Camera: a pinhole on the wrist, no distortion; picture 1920 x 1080 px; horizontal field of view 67.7 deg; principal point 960.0 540.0 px. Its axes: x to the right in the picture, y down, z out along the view. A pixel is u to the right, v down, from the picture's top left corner.
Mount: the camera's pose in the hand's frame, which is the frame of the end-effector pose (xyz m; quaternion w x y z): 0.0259 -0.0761 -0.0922 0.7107 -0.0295 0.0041 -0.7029
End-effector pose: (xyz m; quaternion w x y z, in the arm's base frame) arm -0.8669 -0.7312 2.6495 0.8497 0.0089 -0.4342 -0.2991
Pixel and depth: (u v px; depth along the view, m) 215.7 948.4 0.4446
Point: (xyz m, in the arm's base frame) -0.9555 -0.5954 3.0321
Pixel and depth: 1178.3 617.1 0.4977
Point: -1.2013 -0.7814 2.9221
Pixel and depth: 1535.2 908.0 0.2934
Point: -1.0561 -0.8919 2.8100
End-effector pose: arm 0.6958 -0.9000 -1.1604 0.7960 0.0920 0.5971 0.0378
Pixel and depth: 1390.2 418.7 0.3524
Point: 0.9449 -1.0906 -1.1346
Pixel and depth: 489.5 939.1 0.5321
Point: 1.1653 -0.7925 -1.2086
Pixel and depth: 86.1 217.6 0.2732
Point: 0.8637 -0.8243 -1.0701
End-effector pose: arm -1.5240 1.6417 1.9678 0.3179 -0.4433 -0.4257 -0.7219
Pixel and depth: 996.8 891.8 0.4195
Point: -1.5244 1.9490 2.1586
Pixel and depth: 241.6 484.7 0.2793
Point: -1.4056 1.7706 2.0612
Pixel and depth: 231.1 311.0 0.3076
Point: -1.3654 1.7926 2.0402
